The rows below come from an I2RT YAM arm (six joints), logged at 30 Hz.
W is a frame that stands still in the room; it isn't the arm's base.
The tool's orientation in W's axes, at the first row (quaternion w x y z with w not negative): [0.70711 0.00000 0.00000 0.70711]
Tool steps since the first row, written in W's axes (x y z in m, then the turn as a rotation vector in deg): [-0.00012 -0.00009 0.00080 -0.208 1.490 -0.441]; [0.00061 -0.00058 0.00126 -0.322 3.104 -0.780]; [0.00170 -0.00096 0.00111 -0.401 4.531 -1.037]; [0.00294 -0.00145 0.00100 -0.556 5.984 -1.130]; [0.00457 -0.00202 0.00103 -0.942 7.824 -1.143]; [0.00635 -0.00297 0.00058 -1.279 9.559 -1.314]
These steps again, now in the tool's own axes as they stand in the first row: [-0.00009 0.00012 0.00080 1.490 0.208 -0.441]; [-0.00058 -0.00061 0.00126 3.104 0.322 -0.780]; [-0.00096 -0.00170 0.00111 4.531 0.401 -1.037]; [-0.00145 -0.00294 0.00100 5.984 0.556 -1.130]; [-0.00202 -0.00457 0.00103 7.824 0.942 -1.143]; [-0.00297 -0.00635 0.00058 9.559 1.279 -1.314]
